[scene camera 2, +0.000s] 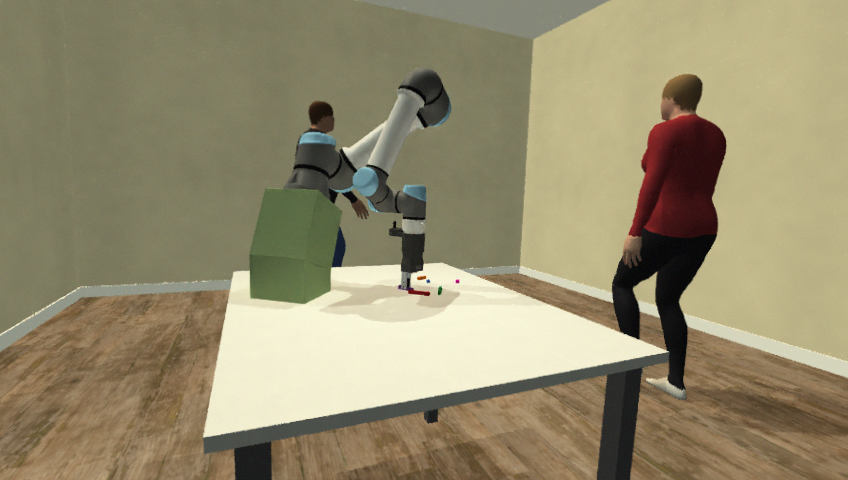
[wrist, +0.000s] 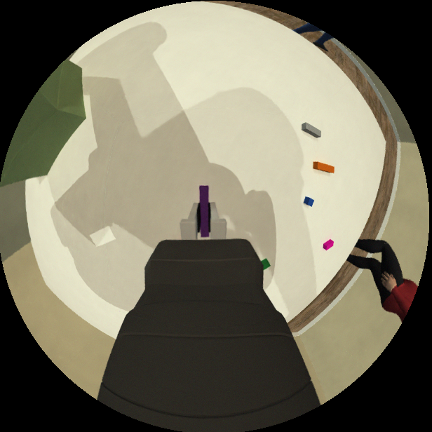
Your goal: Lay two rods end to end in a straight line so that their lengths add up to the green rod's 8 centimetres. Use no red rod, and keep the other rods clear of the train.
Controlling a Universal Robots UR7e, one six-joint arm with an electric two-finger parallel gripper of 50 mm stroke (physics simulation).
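Where they show: gripper, between the fingertips: [scene camera 2: 405, 288]; arm's base, origin of its link: [scene camera 2: 305, 200].
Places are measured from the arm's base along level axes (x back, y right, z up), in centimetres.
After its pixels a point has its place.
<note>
My gripper [scene camera 2: 405, 287] @[x -32.1, y 7.9, z -28.7 cm] [wrist: 204, 211] is shut on a purple rod [wrist: 204, 200], low at the table top. The rod also shows in the scene view [scene camera 2: 401, 287] @[x -30.6, y 8.0, z -28.2 cm], at the fingertips. A red rod [scene camera 2: 418, 292] @[x -34.2, y 15.1, z -28.4 cm] lies beside the gripper in the scene view. A green rod [scene camera 2: 439, 290] @[x -41.5, y 15.1, z -28.1 cm] [wrist: 265, 264] lies to its right, partly hidden by the gripper body in the wrist view. A magenta rod [scene camera 2: 457, 281] @[x -53.9, y 2.1, z -28.5 cm] [wrist: 328, 244], a small blue rod [scene camera 2: 427, 280] @[x -43.2, y -0.8, z -28.3 cm] [wrist: 309, 201] and an orange rod [scene camera 2: 421, 277] @[x -42.8, y -6.6, z -28.3 cm] [wrist: 324, 167] lie apart. A grey rod [wrist: 311, 130] lies near the orange one in the wrist view.
A large green block [scene camera 2: 285, 249] @[x 6.4, y 14.4, z -13.8 cm] [wrist: 45, 125] stands at the left of the white table [scene camera 2: 380, 362] @[x -10.1, y 63.1, z -29.1 cm] [wrist: 240, 55], by the arm's base. A person in red [scene camera 2: 684, 172] [wrist: 400, 300] stands beyond the table's right side. Another person [scene camera 2: 321, 115] stands behind the arm.
</note>
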